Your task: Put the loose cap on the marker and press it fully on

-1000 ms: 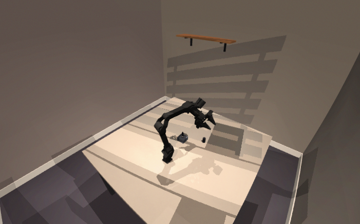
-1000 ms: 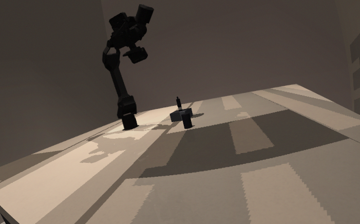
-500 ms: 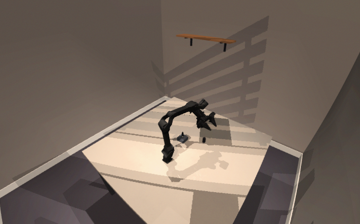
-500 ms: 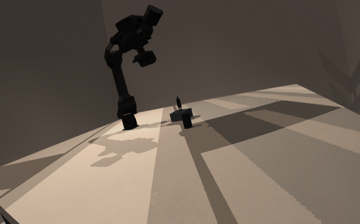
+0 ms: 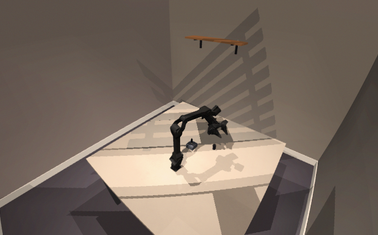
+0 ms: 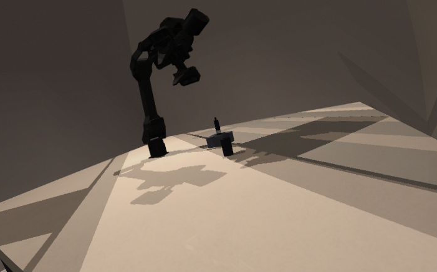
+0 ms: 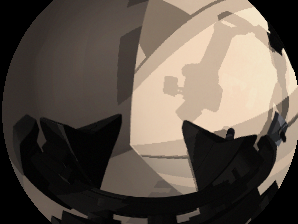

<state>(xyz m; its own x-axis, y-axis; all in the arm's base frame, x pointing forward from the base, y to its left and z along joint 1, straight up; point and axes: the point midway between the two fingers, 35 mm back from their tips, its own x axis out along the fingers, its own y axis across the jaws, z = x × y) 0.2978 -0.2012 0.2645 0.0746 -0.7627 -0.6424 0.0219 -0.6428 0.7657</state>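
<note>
My gripper tip is now 22 cm above the black cap, 10 cm to the right of it and 6 cm short of it. The rest, counted from my gripper tip: grey holder block (27 cm to the left, 22 cm below, 4 cm behind).
</note>
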